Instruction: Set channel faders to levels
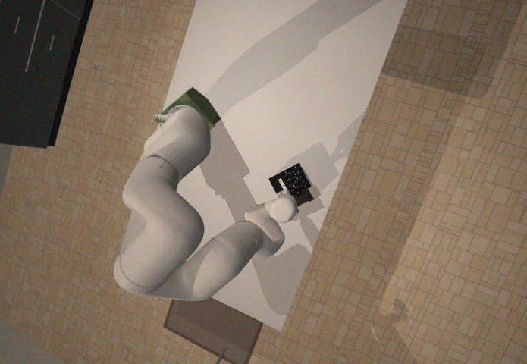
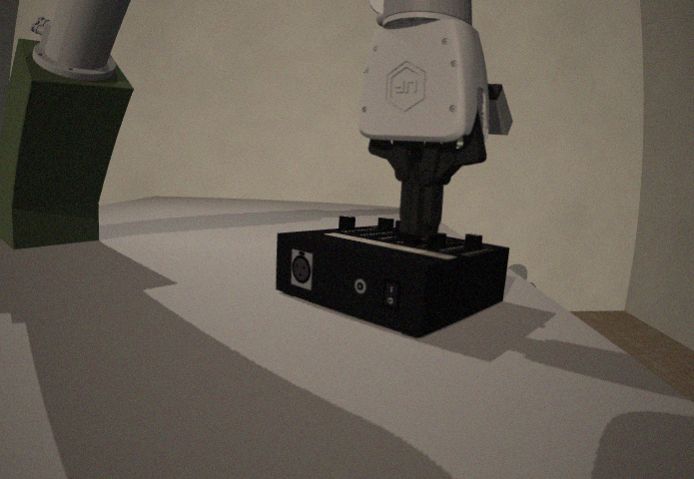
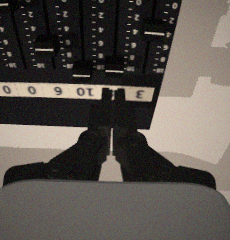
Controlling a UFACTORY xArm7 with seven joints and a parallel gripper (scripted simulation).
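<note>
Now: hand 11 cm to the right of the master fader cap, 4 cm past it and 2 cm above it.
</note>
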